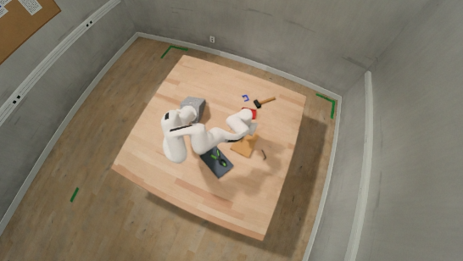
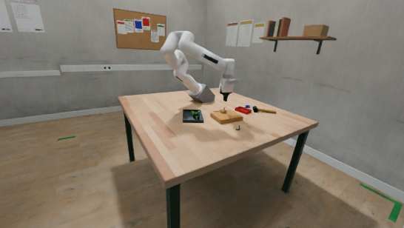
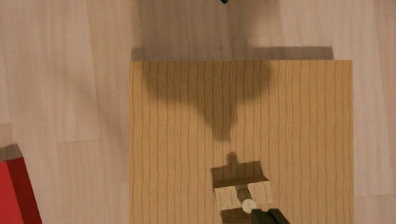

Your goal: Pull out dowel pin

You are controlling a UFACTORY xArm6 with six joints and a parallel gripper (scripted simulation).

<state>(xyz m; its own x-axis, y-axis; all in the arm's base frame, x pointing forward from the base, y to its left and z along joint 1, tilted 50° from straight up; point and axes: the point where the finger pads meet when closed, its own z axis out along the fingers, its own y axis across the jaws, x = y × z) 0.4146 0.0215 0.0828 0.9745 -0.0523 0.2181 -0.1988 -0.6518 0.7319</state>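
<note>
Now: hand 90 mm above the dowel pin. Round my hand: hex key 210 mm ahead, 70 mm to the right, 140 mm below; then thin wooden stick 110 mm behind, 40 mm to the left, 140 mm below; then wooden block 110 mm below.
</note>
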